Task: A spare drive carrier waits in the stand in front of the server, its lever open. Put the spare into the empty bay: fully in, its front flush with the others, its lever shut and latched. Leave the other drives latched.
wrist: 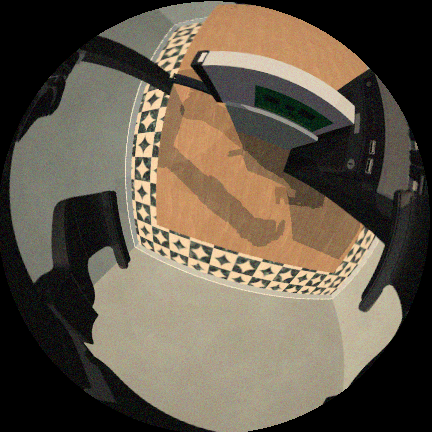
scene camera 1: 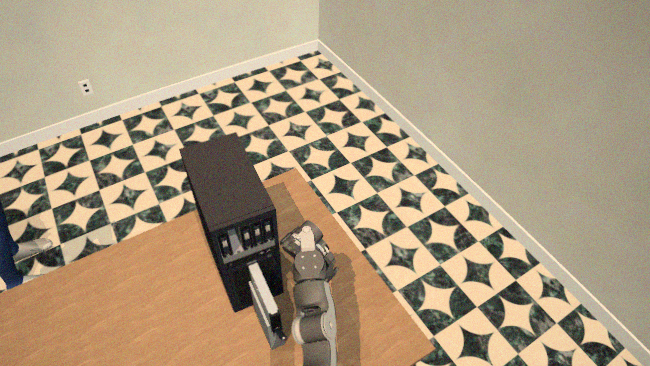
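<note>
The spare carrier (scene camera 1: pixel 264 290) (wrist: pixel 287 75) stands upright on edge in its stand (scene camera 1: pixel 276 341) (wrist: pixel 267 126), in front of the server (scene camera 1: pixel 227 185) (wrist: pixel 361 150). A dark bar at the carrier's front end, seemingly its open lever (wrist: pixel 200 89), sticks outward in the wrist view. The empty bay (scene camera 1: pixel 234 241) is second from the left in the server's upper front, with latched-looking drives (scene camera 1: pixel 257 232) to its right and one drive (scene camera 1: pixel 225 245) to its left. My gripper (scene camera 1: pixel 303 232) (wrist: pixel 226 249) is open and empty, to the right of the server's front, apart from the carrier.
The wooden table (scene camera 1: pixel 150 295) (wrist: pixel 200 145) carries the server and stand; its right edge runs close past my arm (scene camera 1: pixel 312 295). The server's right side is close to my gripper. A person's blue-clad leg (scene camera 1: pixel 7 250) shows at the left edge of the scene view, beyond the table.
</note>
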